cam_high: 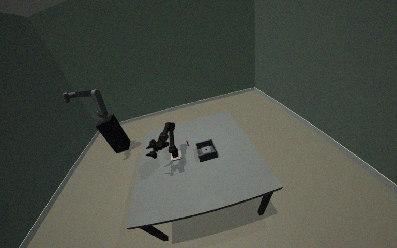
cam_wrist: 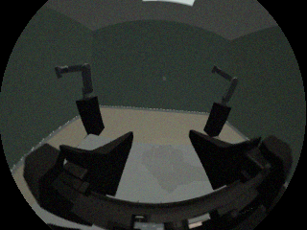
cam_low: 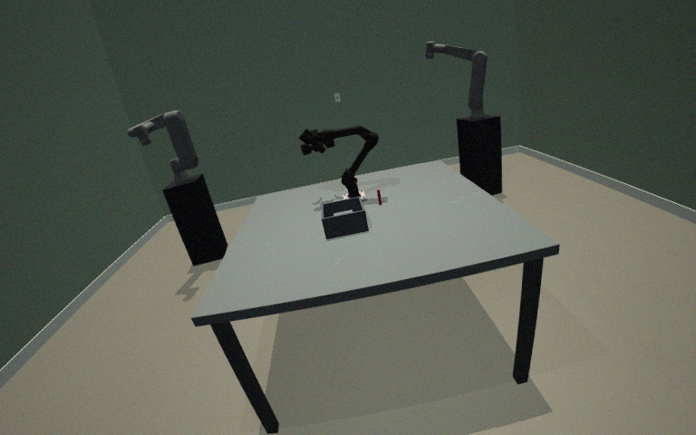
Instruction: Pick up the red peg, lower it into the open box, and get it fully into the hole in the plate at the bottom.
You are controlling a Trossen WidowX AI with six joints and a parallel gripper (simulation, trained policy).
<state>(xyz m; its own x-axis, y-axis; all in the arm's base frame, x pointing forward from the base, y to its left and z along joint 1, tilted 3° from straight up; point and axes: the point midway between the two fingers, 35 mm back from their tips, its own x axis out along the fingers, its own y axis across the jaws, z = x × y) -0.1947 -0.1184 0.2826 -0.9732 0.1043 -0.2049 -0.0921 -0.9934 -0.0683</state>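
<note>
My gripper tip is now 39 cm short of the red peg, 22 cm to the right of it and 26 cm above it. From my gripper tip the other things lie so: dark box (55 cm ahead, 28 cm below).
</note>
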